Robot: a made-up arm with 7 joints. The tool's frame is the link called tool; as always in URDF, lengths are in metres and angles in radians. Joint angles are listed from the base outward. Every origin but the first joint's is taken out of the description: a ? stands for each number. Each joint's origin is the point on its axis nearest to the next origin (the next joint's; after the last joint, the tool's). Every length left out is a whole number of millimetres.
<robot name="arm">
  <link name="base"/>
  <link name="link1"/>
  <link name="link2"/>
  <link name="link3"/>
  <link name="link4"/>
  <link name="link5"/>
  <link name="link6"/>
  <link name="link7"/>
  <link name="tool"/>
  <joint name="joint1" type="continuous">
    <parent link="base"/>
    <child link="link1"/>
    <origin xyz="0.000 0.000 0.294" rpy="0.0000 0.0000 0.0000"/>
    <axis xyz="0 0 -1"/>
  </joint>
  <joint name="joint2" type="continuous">
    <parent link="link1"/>
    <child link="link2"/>
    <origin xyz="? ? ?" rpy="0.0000 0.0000 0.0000"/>
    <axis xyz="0 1 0"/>
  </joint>
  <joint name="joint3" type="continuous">
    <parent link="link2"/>
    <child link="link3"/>
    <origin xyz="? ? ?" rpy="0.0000 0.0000 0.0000"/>
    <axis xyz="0 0 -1"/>
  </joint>
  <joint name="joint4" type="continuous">
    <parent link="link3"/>
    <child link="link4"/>
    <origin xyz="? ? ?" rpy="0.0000 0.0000 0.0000"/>
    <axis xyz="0 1 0"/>
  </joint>
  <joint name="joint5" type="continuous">
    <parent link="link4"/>
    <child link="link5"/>
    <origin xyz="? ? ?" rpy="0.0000 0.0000 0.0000"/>
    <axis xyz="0 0 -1"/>
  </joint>
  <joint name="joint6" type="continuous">
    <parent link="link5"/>
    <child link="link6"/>
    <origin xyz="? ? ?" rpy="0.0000 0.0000 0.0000"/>
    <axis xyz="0 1 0"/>
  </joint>
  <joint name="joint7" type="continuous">
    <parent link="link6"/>
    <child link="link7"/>
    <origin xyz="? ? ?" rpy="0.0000 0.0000 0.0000"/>
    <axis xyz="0 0 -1"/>
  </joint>
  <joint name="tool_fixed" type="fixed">
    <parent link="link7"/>
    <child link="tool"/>
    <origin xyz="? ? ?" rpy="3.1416 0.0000 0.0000"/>
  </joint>
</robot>
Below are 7 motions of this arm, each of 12 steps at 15 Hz.
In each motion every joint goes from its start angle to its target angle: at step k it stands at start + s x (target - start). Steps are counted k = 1, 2, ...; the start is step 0. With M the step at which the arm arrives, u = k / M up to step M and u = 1 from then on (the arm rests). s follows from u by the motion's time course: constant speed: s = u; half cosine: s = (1 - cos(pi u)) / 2; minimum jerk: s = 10 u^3 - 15 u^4 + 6 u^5.
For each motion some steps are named. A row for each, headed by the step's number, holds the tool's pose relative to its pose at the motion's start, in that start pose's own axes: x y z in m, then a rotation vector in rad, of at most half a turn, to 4 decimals.
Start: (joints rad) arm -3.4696 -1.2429 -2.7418 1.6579 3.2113 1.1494 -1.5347
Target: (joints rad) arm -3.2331 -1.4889 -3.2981 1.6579 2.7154 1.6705 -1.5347
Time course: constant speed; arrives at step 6
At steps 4, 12:
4: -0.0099 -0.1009 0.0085 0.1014 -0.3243 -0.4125
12: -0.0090 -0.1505 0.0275 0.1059 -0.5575 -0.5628

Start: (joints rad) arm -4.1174 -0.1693 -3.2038 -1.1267 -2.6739 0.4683 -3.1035
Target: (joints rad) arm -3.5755 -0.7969 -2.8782 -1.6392 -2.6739 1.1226 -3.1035
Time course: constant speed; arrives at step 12
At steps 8, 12:
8: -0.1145 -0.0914 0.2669 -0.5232 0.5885 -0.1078
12: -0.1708 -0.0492 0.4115 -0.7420 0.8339 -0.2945

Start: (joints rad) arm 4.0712 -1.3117 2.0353 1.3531 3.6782 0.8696 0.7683
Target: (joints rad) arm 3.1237 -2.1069 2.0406 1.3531 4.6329 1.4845 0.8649
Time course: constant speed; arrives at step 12
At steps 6, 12:
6: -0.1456 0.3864 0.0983 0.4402 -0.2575 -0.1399
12: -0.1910 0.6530 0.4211 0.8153 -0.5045 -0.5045

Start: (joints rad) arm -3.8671 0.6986 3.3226 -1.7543 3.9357 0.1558 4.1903
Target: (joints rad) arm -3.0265 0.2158 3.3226 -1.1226 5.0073 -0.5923 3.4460
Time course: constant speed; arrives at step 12
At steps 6, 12:
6: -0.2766 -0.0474 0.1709 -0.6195 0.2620 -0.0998
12: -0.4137 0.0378 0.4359 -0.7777 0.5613 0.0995

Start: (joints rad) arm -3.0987 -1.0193 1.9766 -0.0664 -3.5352 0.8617 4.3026
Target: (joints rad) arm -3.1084 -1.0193 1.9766 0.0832 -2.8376 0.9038 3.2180
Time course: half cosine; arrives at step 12
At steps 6, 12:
6: -0.0125 -0.0316 0.0210 -0.2048 0.1627 -0.3047
12: -0.0202 -0.0671 0.0526 -0.5063 0.2120 -0.6163

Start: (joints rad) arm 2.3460 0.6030 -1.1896 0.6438 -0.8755 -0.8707 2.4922
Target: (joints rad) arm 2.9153 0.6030 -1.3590 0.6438 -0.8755 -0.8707 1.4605
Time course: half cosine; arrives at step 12
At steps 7, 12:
7: 0.0971 0.1682 -0.0387 0.2741 -0.0485 -0.6048
12: 0.1447 0.2739 -0.0326 0.4522 0.0178 -0.9511

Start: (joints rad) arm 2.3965 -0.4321 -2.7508 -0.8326 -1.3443 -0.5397 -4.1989
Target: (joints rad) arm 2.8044 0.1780 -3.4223 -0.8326 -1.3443 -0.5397 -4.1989
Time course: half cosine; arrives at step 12
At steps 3, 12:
3: -0.0164 0.0599 -0.0494 0.0986 0.0085 -0.0230
12: -0.2472 0.3665 -0.1814 0.5129 0.1714 -0.3555

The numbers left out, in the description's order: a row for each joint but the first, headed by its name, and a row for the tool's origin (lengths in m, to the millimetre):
joint2: 0.000 -0.014 0.000
joint3: 0.000 0.000 0.534
joint4: 0.000 -0.014 0.000
joint5: 0.000 0.000 0.258
joint6: 0.000 0.000 0.000
joint7: 0.000 0.000 0.129
tool: 0.000 0.000 0.000

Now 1 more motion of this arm.
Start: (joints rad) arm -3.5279 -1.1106 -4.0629 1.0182 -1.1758 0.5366 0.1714
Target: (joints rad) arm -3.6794 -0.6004 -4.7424 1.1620 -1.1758 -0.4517 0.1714
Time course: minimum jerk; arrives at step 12
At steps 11, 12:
11: 0.4343 -0.2565 -0.0101 -0.2404 0.1375 0.1265
12: 0.4368 -0.2572 -0.0094 -0.2413 0.1378 0.1269

